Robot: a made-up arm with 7 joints.
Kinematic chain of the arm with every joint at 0, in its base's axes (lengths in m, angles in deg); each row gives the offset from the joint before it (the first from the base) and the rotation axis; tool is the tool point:
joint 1: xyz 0 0 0 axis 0 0.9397 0.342
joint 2: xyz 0 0 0 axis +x
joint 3: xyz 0 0 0 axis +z
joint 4: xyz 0.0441 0 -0.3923 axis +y
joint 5: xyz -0.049 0 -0.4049 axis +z
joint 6: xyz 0 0 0 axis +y
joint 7: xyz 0 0 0 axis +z
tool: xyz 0 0 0
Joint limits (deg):
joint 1: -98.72..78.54
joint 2: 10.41..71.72
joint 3: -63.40..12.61
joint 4: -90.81..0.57
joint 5: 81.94..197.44
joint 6: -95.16..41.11
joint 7: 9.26..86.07
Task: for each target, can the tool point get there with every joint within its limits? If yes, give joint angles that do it. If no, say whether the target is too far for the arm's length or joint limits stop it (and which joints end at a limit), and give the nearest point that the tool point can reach.
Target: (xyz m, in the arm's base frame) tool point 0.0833 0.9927 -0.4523
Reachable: no: too far | nearest point 0.0611 0.7283 -0.3318 | short by 0.291 m
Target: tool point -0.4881 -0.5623 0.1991
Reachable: no: joint limits stop it (at a limit: joint 1, joint 2, joint 3) | nearest point -0.5593 -0.2995 -0.3992 | short by 0.657 m
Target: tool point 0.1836 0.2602 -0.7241
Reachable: yes | joints 2.65 22.57 -9.64 -32.78 159.80 11.76 49.73
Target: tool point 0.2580 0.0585 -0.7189
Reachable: yes | joints -3.14 22.57 -45.38 -48.07 133.49 10.82 30.67
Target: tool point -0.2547 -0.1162 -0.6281
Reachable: yes | joints 54.09 17.70 -45.58 -75.41 91.22 -7.22 61.81
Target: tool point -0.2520 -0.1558 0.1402
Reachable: no: joint limits stop it (at a limit: joint 1, joint 3, joint 4) | nearest point -0.4861 -0.1323 -0.3716 | short by 0.563 m
